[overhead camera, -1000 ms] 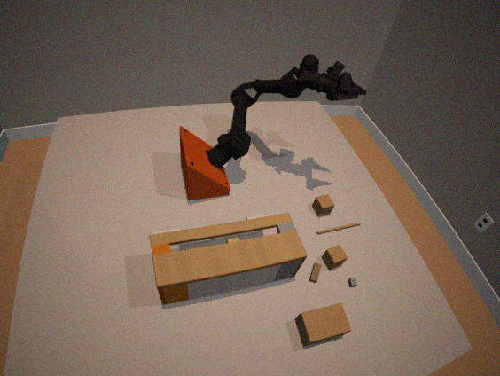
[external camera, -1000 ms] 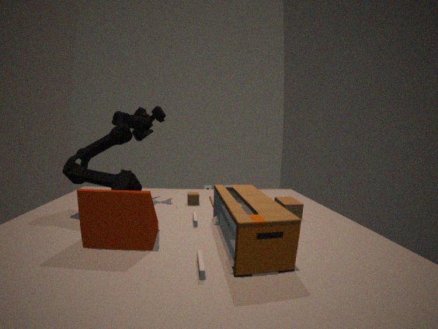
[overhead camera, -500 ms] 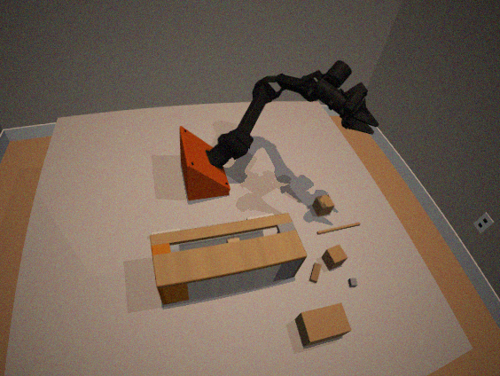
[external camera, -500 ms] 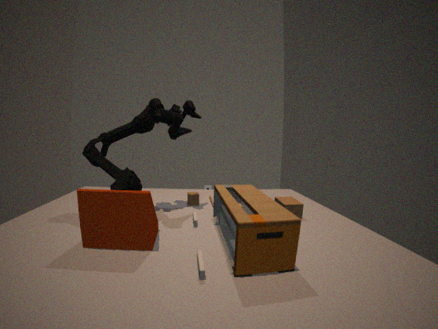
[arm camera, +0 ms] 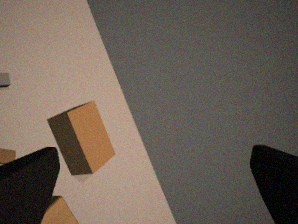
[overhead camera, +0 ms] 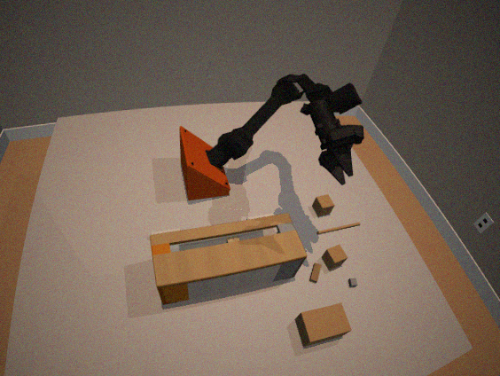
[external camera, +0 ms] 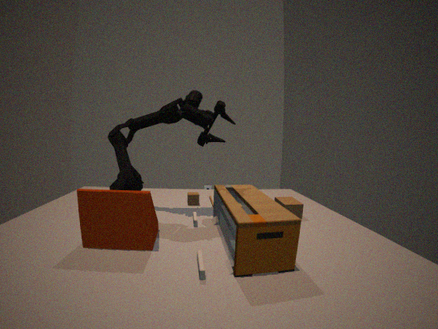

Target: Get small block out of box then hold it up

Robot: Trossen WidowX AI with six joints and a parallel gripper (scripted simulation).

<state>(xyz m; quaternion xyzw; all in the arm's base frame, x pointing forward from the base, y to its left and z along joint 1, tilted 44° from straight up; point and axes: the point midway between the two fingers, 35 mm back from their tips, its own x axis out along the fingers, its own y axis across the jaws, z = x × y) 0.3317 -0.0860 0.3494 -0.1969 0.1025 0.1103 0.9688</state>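
Now: the tan cube 24 cm to the right of my gripper tip, 24 cm below it and 5 cm behind it. The rest, counted from my gripper tip: thin stick (32 cm below, 15 cm to the left, 3 cm behind); grey cube (32 cm below, 16 cm ahead, 7 cm to the left); tan block (29 cm below, 23 cm ahead, 9 cm to the right).
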